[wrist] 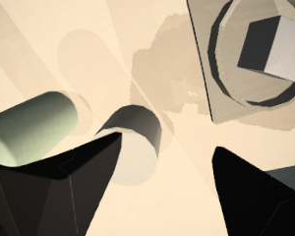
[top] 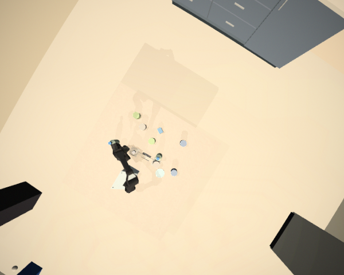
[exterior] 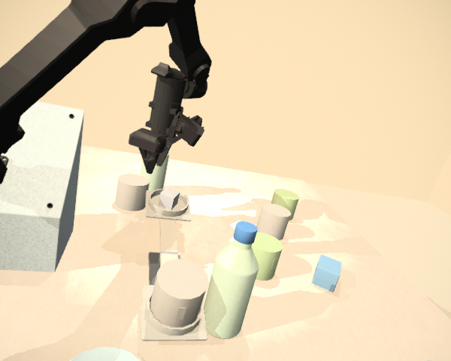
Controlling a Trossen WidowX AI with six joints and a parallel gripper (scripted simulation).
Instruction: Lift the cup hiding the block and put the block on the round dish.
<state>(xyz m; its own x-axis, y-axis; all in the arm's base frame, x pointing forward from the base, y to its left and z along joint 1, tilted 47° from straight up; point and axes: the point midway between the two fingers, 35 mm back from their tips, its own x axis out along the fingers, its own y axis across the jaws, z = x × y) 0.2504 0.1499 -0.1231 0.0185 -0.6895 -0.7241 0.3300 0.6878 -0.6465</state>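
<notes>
My gripper tip is now 40 mm short of the pale grey block, 70 mm to the left of it and 30 mm above it. Round my gripper tip: round dish (20 mm behind, 430 mm to the right, 110 mm below); then balance beam (50 mm ahead, 200 mm to the right, 80 mm below); then blue cube (370 mm ahead, 170 mm to the right, 100 mm below).
</notes>
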